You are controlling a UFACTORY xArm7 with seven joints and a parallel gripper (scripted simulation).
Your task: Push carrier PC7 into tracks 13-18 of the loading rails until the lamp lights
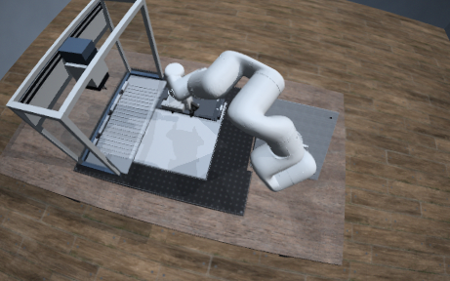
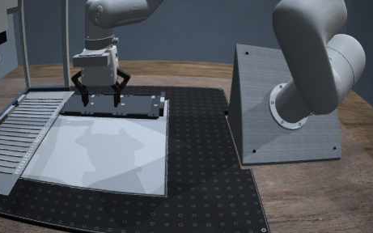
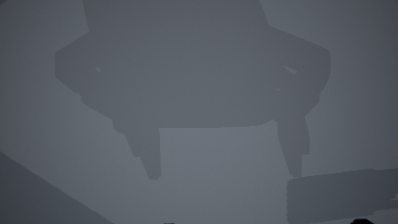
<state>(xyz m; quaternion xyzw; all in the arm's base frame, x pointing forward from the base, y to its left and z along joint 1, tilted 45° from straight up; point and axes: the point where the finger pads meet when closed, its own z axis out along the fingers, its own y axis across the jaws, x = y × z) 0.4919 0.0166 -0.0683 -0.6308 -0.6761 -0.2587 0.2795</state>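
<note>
The pale grey sheet is 6 cm to the left of my hand, 6 cm below it and 1 cm behind it. Also, from my hand: carrier PC7: 9 cm to the right, 5 cm below.
</note>
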